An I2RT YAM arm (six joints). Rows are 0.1 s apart.
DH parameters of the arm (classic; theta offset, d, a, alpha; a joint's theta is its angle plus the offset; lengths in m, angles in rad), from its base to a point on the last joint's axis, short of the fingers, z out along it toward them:
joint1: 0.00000 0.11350 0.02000 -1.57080
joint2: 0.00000 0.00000 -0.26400 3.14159
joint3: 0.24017 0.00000 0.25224 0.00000
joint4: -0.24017 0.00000 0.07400 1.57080
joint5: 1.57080 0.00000 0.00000 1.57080
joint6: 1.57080 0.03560 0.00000 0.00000
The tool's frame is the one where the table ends.
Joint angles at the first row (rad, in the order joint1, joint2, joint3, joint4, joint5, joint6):
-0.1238, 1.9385, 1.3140, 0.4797, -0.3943, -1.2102
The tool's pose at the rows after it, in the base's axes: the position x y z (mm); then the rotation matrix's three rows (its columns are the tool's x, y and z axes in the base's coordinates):
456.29 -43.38 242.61; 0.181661 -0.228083 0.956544; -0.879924 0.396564 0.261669; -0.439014 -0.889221 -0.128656
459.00 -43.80 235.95; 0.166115 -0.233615 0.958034; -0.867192 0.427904 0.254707; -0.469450 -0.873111 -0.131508
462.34 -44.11 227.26; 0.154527 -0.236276 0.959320; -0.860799 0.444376 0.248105; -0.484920 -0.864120 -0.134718
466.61 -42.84 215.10; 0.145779 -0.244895 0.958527; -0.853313 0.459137 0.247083; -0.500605 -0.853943 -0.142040
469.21 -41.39 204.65; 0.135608 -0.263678 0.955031; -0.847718 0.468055 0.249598; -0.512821 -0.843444 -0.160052
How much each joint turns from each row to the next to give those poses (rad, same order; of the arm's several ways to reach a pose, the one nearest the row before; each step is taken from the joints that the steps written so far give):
-0.0004, 0.0236, 0.0000, 0.0290, 0.0065, 0.0450
0.0004, 0.0191, 0.0000, 0.0164, 0.0077, 0.0347
0.0008, 0.0248, 0.0000, 0.0218, 0.0076, 0.0179
0.0042, 0.0336, 0.0004, 0.0255, 0.0053, 0.0168
0.0038, 0.0244, 0.0000, 0.0049, 0.0016, 0.0092

